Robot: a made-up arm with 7 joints.
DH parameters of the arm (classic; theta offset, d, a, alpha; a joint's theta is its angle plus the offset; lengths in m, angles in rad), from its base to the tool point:
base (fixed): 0 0.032 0 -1.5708
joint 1: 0 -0.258 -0.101 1.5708
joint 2: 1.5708 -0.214 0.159 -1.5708
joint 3: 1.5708 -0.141 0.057 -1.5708
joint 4: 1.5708 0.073 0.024 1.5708
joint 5: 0 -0.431 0.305 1.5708
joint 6: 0 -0.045 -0.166 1.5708
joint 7: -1.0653 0 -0.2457 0
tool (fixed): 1.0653 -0.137 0 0
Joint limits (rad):
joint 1: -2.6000..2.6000
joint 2: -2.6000..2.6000
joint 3: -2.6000..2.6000
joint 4: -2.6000..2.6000
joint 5: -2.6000..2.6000
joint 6: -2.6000..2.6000
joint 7: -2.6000..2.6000
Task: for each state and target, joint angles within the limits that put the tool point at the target. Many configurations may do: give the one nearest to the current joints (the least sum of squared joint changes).
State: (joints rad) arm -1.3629 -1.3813 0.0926 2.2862 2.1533 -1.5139 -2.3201
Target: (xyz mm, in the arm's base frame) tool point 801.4 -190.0 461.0
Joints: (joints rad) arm -2.0377 -1.4544 -0.3038 2.0964 2.4812 -1.4132 -2.4905
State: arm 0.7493 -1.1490 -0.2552 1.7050 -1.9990 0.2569 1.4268
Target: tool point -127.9 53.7 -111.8
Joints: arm 0.5521 -1.4590 -0.2370 1.8635 -2.1949 0.2642 1.6041
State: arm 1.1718 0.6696 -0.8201 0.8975 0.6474 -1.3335 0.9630
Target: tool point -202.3 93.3 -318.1
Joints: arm 1.1544 1.0257 -0.9184 0.5056 0.4500 -1.4881 0.8867
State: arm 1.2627 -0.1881 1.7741 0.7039 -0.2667 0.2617 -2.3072
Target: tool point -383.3 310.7 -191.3
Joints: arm 1.3323 0.0292 2.0642 0.7509 -0.3855 -0.1187 -2.2495
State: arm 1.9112 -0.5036 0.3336 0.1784 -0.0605 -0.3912 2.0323
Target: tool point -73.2 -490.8 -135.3
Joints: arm 1.9185 -0.4435 0.3147 0.0478 -0.2147 -0.5831 2.1508
